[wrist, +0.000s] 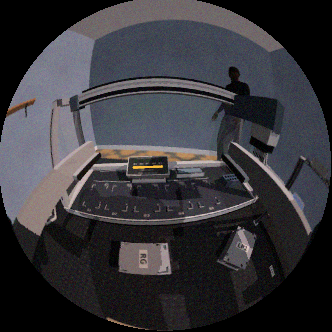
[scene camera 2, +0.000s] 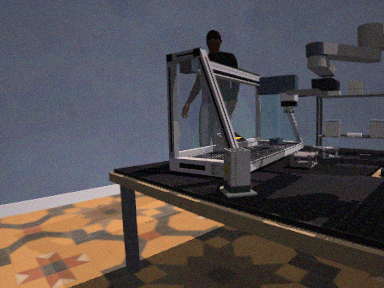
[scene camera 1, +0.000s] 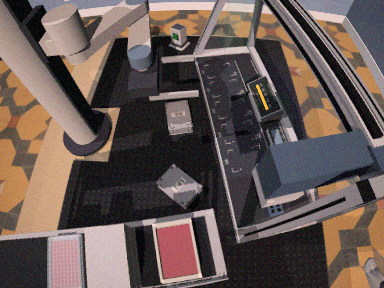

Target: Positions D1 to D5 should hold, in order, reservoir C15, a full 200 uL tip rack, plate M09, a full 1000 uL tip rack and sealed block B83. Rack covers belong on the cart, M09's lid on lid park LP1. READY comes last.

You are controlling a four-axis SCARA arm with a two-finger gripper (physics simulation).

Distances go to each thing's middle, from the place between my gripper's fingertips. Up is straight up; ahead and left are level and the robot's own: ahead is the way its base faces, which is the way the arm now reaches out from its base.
I see my gripper 29 cm above the grey plate-like platform (scene camera 1: 178, 184), 28 cm to the left of it and 6 cm past it. Round my hand: red-topped box (scene camera 1: 176, 250) (53 cm to the right, 3 cm above, 2 cm behind); then device with green button (scene camera 2: 243, 158) (60 cm to the left, 27 cm below, 12 cm behind).
